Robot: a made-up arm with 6 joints.
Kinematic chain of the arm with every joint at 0, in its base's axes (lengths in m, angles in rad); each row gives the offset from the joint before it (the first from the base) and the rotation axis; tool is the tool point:
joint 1: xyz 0 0 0.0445 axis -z
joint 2: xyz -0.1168 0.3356 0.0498 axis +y
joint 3: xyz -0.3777 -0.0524 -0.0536 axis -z
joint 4: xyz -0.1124 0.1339 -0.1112 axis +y
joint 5: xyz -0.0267 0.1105 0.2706 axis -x
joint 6: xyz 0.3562 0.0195 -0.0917 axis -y
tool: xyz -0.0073 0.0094 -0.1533
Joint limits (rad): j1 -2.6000..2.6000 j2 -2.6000..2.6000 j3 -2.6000..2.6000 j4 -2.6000..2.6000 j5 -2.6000..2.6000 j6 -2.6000..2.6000
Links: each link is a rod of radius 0.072 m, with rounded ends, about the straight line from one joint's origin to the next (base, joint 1, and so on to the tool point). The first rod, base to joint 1, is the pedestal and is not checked.
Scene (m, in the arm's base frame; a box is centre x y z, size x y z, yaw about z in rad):
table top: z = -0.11
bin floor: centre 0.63 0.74 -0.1 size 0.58 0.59 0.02 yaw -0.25
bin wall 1: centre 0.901 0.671 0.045 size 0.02 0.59 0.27 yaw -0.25
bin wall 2: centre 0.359 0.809 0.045 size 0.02 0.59 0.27 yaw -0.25
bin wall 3: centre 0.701 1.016 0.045 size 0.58 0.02 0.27 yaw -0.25
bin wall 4: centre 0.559 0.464 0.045 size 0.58 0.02 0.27 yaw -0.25
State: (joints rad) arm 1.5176 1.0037 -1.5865 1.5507 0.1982 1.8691
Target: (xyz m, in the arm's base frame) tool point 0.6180 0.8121 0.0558
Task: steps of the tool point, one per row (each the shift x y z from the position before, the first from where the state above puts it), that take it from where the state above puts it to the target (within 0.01 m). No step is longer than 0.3 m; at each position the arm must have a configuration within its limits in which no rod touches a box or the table.
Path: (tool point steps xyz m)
1: 0.1864 -0.1269 0.1643
2: 0.1473 -0.2035 0.0977
3: 0.0855 -0.2367 0.0249
4: -0.0046 0.1495 -0.0144
5: -0.0259 0.1367 -0.1025
6: -0.0440 0.0810 -0.1824
7: -0.0615 -0.0073 -0.2242

